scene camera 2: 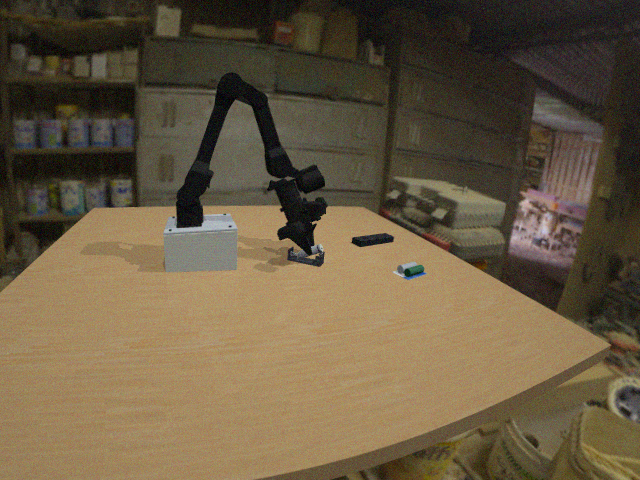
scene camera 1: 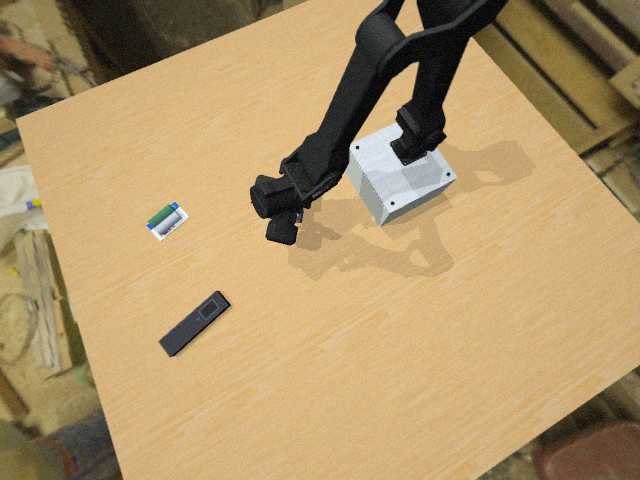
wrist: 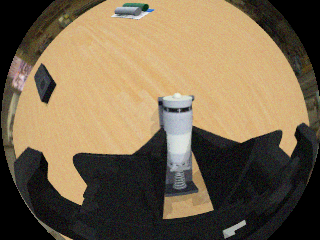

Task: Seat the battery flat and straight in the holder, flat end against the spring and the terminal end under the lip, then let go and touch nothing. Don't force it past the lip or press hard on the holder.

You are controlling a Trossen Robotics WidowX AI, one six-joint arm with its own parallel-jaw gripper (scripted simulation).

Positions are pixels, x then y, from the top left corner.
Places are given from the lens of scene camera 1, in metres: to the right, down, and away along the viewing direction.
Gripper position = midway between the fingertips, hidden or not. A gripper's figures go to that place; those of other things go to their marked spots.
my gripper (scene camera 1: 276, 210): -0.11, -0.07, 0.64
white-blue card (scene camera 1: 172, 216): -0.36, -0.06, 0.64
